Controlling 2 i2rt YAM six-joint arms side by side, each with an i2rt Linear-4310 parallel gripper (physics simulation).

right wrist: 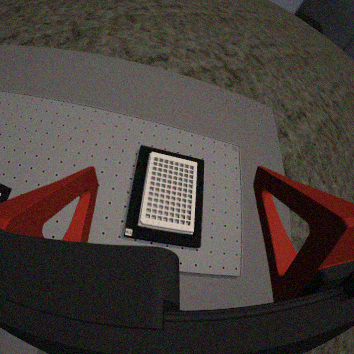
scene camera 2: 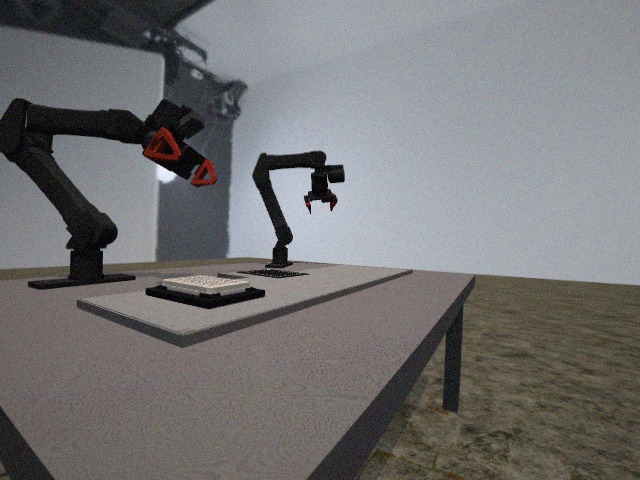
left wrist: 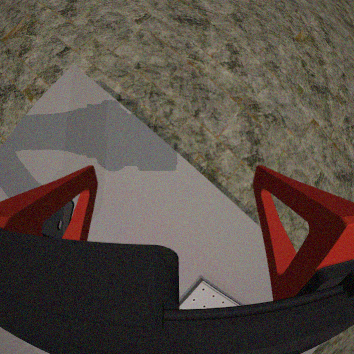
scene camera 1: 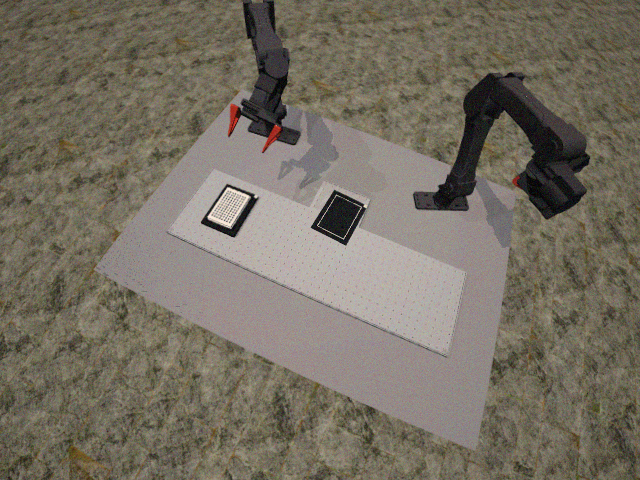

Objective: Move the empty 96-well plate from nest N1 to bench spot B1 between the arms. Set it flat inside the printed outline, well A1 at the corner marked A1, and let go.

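Places are measured from the left arm's base along level axes (x down, y ahead, z right), in metres.
Pixels of known places: left gripper, fingertip midpoint: point(scene camera 2: 320, 212) point(left wrist: 174, 174) point(scene camera 1: 540, 202); right gripper, fingertip midpoint: point(right wrist: 175, 174) point(scene camera 2: 198, 170) point(scene camera 1: 245, 144); left arm's base, link origin: point(scene camera 2: 279, 265) point(scene camera 1: 440, 201); right arm's base, link origin: point(scene camera 2: 86, 282).
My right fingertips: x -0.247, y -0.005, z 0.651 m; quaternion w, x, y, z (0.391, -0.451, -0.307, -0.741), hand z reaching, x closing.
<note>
For each thing: its top centre in the pictures, then the offset to it from my right fingertips. "spot": a spot on its surface instead. Level surfaces: height alone.
- white 96-well plate, top centre: point(right wrist: 170, 189) point(scene camera 2: 206, 280) point(scene camera 1: 229, 206) dz +0.080, dx +0.208, dy +0.065 m
- black nest N1, top centre: point(right wrist: 169, 191) point(scene camera 2: 206, 285) point(scene camera 1: 229, 207) dz +0.080, dx +0.217, dy +0.065 m
- Bench spot B1, surface spot: point(scene camera 2: 271, 273) point(scene camera 1: 334, 216) spot: dz -0.261, dx +0.233, dy +0.082 m
- pale perforated board, surface height: dx +0.234 m
- grey table, surface height: dx +0.247 m
The white 96-well plate point(scene camera 1: 230, 206) point(scene camera 2: 205, 283) point(right wrist: 169, 192) lies flat in the black nest N1 point(scene camera 1: 231, 231) point(scene camera 2: 206, 301) point(right wrist: 135, 200). A small white A1 label shows at the nest's lower left corner in the right wrist view. Bench spot B1 point(scene camera 1: 340, 215) point(scene camera 2: 271, 273) is a black rectangle with a printed white outline, and it bears no plate. My right gripper point(scene camera 1: 247, 144) point(scene camera 2: 181, 166) point(right wrist: 175, 174) is open and empty, above and apart from the plate. My left gripper point(scene camera 2: 321, 212) point(left wrist: 174, 174) is open and empty, high over the table at the far side from the plate.
A pale perforated board point(scene camera 1: 392, 279) point(scene camera 2: 330, 288) point(left wrist: 210, 296) point(right wrist: 220, 200) lies on the grey table point(scene camera 1: 310, 335) point(scene camera 2: 258, 382) point(left wrist: 200, 220). The nest stands near one end of the board. The left arm's base point(scene camera 1: 440, 201) point(scene camera 2: 279, 264) stands beyond spot B1.
</note>
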